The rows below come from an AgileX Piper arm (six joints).
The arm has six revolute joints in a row. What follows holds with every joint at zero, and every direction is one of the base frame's. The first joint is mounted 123 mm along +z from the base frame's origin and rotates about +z. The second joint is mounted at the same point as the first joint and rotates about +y. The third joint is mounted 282.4 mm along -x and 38.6 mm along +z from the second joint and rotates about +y. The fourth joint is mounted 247.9 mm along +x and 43.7 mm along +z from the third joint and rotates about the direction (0.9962, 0, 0.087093). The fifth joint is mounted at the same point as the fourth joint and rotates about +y. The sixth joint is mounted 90.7 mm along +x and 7.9 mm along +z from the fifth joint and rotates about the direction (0.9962, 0, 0.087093). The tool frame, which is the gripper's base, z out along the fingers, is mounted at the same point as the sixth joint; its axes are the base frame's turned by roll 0, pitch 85.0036 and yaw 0 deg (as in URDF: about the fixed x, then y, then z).
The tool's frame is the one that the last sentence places.
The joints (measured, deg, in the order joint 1, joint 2, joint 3, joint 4, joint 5, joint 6), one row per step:
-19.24, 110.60, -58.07, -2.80, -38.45, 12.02
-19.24, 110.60, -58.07, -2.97, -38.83, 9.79
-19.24, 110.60, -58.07, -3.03, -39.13, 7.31
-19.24, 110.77, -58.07, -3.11, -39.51, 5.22
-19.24, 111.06, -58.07, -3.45, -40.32, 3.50
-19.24, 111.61, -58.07, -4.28, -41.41, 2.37
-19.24, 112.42, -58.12, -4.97, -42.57, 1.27
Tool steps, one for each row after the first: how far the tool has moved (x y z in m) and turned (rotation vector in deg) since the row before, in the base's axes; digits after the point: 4 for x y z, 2 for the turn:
0.0001, 0.0002, 0.0006, -2.32, 0.33, 0.48
0.0001, 0.0001, 0.0005, -2.47, 0.46, 0.43
0.0003, 0.0000, -0.0006, -2.08, 0.43, 0.38
0.0006, 0.0002, -0.0008, -1.98, 0.08, 0.52
0.0011, 0.0006, -0.0023, -1.72, -0.02, 0.81
0.0014, 0.0004, -0.0038, -1.54, 0.06, 0.72

